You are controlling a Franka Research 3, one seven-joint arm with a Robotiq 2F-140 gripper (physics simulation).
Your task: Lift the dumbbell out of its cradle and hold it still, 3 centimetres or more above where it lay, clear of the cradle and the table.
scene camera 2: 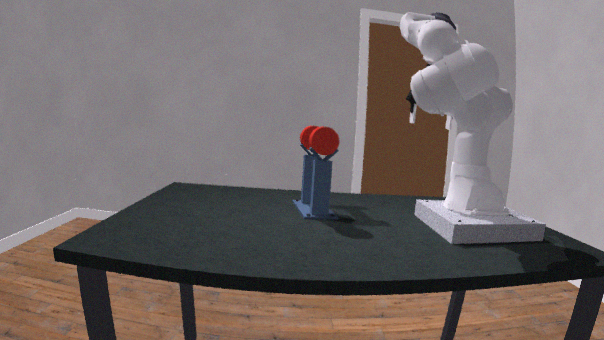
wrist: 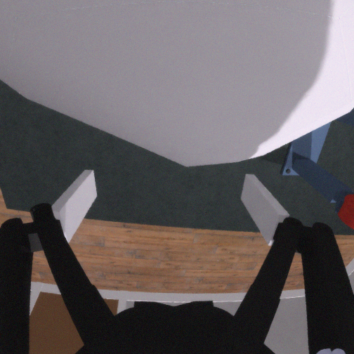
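Observation:
The red dumbbell (scene camera 2: 325,140) (wrist: 348,211) rests on top of the tall blue cradle (scene camera 2: 321,187) (wrist: 320,176), its round end discs sitting in the V-shaped holders. In the wrist view part of one red end shows at the right edge, and the cradle is partly cut off. My gripper (scene camera 2: 430,120) (wrist: 170,184) is open and empty, with its two pale finger pads wide apart. In the scene view it hangs to the right of the dumbbell, well apart from it, close to the arm's own body and above the table.
The cradle's base plate stands on the dark green table (scene camera 2: 200,240) (wrist: 50,135). The arm's speckled base block (scene camera 2: 500,232) is on the table at the right. A large white arm link (wrist: 175,75) fills the upper wrist view. A brown door (scene camera 2: 395,155) is behind.

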